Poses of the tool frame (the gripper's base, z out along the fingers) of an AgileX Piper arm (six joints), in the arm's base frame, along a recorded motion.
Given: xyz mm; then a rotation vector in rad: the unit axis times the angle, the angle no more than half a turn.
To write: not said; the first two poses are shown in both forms.
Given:
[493 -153 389 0.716 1.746 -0.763]
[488 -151 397 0.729 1.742 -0.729]
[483 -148 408 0.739 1.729 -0.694]
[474 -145 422 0.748 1.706 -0.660]
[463 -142 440 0.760 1.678 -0.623]
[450 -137 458 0.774 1.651 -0.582]
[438 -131 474 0.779 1.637 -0.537]
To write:
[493 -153 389 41.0 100.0 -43.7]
[488 -151 397 41.8 99.8 -41.8]
[483 -148 408 42.3 99.1 -39.8]
[474 -145 422 42.9 97.7 -37.8]
[463 -142 440 43.5 96.1 -35.7]
[450 -137 458 44.3 94.6 -33.3]
[438 -131 474 44.6 93.8 -30.8]

